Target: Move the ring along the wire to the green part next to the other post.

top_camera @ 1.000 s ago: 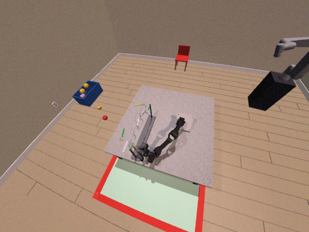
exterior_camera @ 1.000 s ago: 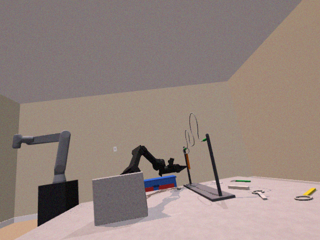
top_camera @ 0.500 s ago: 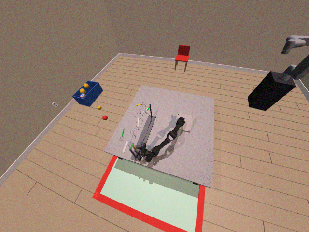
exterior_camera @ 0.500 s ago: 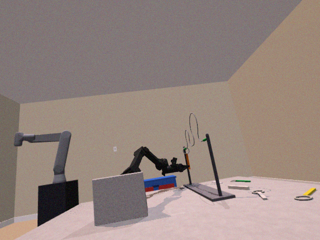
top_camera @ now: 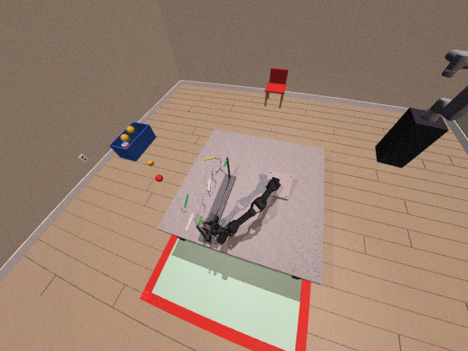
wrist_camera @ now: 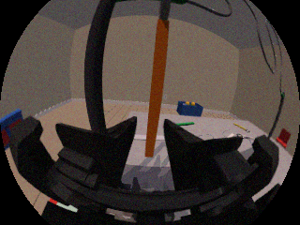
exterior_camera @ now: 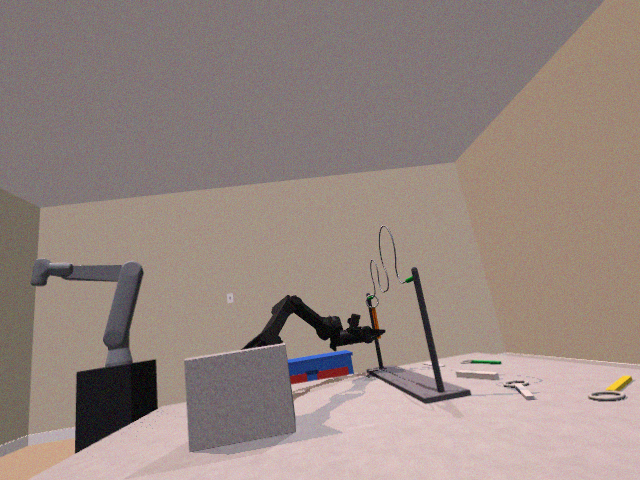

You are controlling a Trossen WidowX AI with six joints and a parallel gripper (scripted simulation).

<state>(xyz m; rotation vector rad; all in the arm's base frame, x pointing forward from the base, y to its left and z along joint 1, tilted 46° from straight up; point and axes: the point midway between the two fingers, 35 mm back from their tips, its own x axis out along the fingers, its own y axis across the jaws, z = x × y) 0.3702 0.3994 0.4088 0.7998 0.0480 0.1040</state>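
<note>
The orange-handled ring lies 80 mm above my gripper tip and 30 mm behind it.
</note>
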